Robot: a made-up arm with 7 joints.
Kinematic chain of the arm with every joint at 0, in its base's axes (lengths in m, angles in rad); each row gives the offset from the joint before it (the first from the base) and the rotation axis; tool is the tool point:
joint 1: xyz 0 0 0.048 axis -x
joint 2: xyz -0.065 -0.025 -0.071 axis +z
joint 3: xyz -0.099 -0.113 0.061 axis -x
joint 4: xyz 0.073 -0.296 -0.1 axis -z
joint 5: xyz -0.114 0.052 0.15 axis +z
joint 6: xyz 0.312 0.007 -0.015 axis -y
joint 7: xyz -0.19 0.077 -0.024 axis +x
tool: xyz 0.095 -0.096 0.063
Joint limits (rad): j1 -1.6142..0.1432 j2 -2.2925..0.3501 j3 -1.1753..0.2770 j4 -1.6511..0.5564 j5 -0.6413..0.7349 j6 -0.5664..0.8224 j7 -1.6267..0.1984
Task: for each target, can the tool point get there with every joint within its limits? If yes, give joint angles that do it. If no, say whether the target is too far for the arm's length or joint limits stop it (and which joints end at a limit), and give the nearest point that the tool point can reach.
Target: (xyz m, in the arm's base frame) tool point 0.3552 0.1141 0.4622
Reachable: no: joint limits stop it (at a limit: joint 2, joint 3, joint 5, joint 6, joint 7) | nearest point 0.0131 0.0939 0.3888 | short by 0.350 m
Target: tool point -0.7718 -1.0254 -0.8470
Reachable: no: too far | nearest point -0.3491 -0.4234 -0.3216 | short by 0.904 m
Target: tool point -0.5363 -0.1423 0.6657
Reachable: no: joint limits stop it (at a limit: joint 1, joint 4, joint 5, joint 6, joint 7) | nearest point -0.4172 -0.0967 0.5037 | short by 0.206 m
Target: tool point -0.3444 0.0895 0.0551
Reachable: yes | joints -0.9249 -1.9976 -1.0466 -0.2615 0.2742 -0.1858 -0.4209
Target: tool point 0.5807 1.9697 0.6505
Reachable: no: too far | nearest point -0.1043 0.5433 0.2142 | short by 1.641 m
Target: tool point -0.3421 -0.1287 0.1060
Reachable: yes | joints -0.1532 -1.4352 -0.3780 -0.3051 0.1705 -0.3568 -0.5976
